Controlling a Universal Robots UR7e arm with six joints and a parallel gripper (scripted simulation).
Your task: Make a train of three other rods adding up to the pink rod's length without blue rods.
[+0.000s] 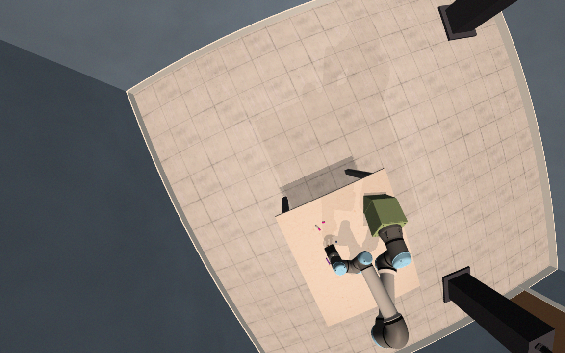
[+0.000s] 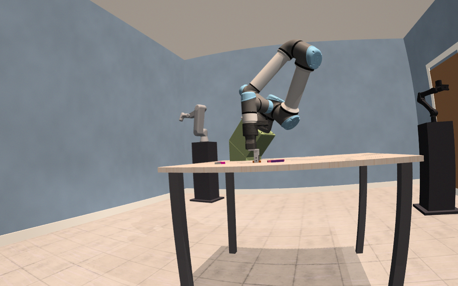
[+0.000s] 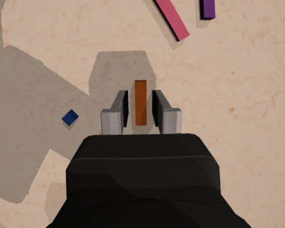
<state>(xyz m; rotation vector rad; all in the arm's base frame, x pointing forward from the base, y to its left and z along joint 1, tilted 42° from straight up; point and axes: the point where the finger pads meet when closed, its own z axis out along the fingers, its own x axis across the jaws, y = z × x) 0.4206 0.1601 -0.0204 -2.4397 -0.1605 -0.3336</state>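
Right now the orange rod is 10 mm below my hand. The rest, counted from my hand: purple rod (30 mm ahead, 110 mm to the left, 10 mm below); then small blue rod (60 mm behind, 30 mm to the right, 10 mm below); then pink rod (10 mm behind, 100 mm to the left, 10 mm below).
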